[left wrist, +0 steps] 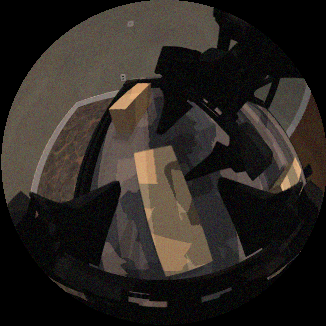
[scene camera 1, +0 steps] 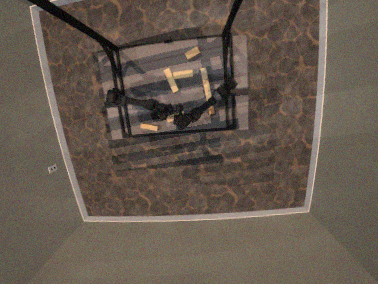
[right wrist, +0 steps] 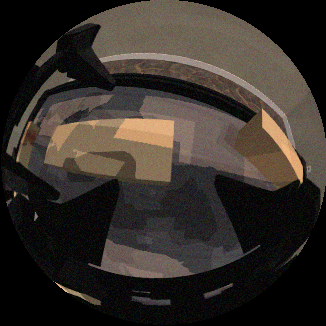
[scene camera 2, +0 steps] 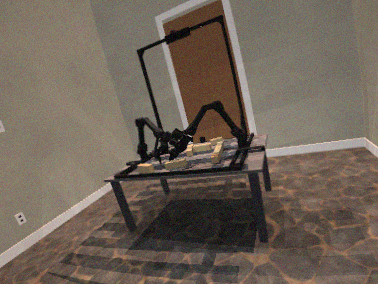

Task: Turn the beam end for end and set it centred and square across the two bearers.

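Pixels of known places: left gripper, fingertip midpoint: (left wrist: 169,184) (scene camera 1: 173,117) (right wrist: 80,133) (scene camera 2: 172,157); right gripper, fingertip midpoint: (left wrist: 169,153) (right wrist: 167,182) (scene camera 2: 166,163); left arm's base, link origin: (scene camera 1: 229,83) (scene camera 2: 243,146); right arm's base, link origin: (scene camera 2: 144,158).
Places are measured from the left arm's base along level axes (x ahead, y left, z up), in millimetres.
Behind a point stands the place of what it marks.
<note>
Several pale wooden pieces lie on the table; I cannot tell surely which are the beam and bearers. A long piece (scene camera 1: 205,80) @(x 193, y -34, z 25 mm) (scene camera 2: 217,151) @(x 164, y 122, z 25 mm) lies partly under my left arm. A shorter block (scene camera 1: 171,119) @(x 492, y 249, z 28 mm) (scene camera 2: 176,163) @(x 438, y 251, z 14 mm) (left wrist: 175,215) @(x 447, y 224, z 28 mm) (right wrist: 150,155) @(x 518, y 236, z 28 mm) lies flat beneath both grippers. Another block (scene camera 1: 149,127) @(x 682, y 298, z 44 mm) (scene camera 2: 146,168) @(x 652, y 325, z 24 mm) (left wrist: 130,110) @(x 628, y 292, z 28 mm) (right wrist: 272,150) @(x 646, y 287, z 31 mm) stands apart near the table edge. My left gripper (left wrist: 169,184) @(x 472, y 230, z 53 mm) is open and empty above the shorter block. My right gripper (right wrist: 167,182) @(x 536, y 224, z 9 mm) (left wrist: 169,153) @(x 536, y 224, z 9 mm) is open and empty; in its wrist view the block's long side lies just beyond the fingertips.
Two pieces (scene camera 1: 171,80) @(x 459, y -58, z 31 mm) (scene camera 1: 183,74) @(x 360, y -94, z 28 mm) lie close together in a T shape. Another block (scene camera 1: 192,52) @(x 277, y -250, z 28 mm) lies farther up in scene camera 1. Black frame posts and rails surround the work area. The two grippers are very close together.
</note>
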